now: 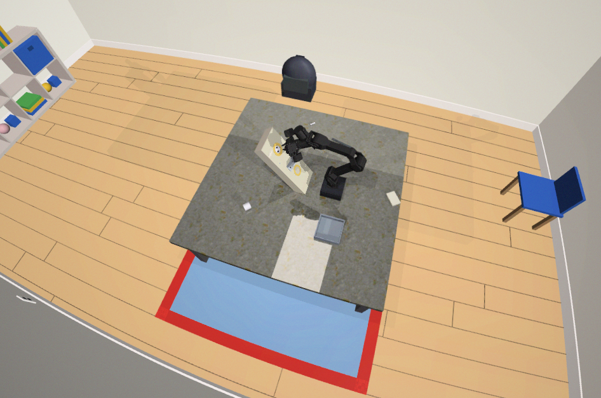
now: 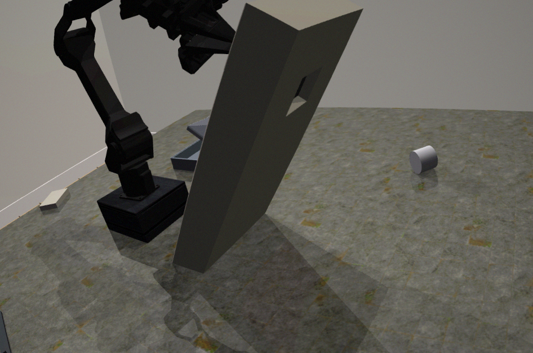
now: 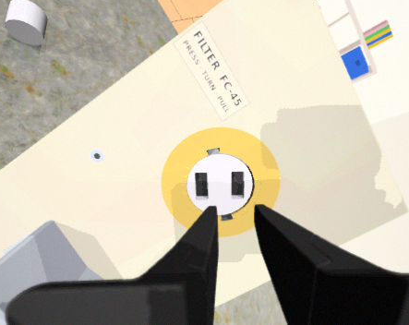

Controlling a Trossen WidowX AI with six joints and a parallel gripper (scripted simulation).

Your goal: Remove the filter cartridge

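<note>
My gripper tip is now 40 mm short of the filter cartridge, 10 mm to the left of it and 40 mm above it. Round my gripper tip: pale ledge: 60 mm behind, 10 mm to the left, 130 mm below; grey tray: 340 mm behind, 330 mm to the left, 300 mm below; pale flat block: 720 mm behind, 60 mm to the left, 310 mm below.
</note>
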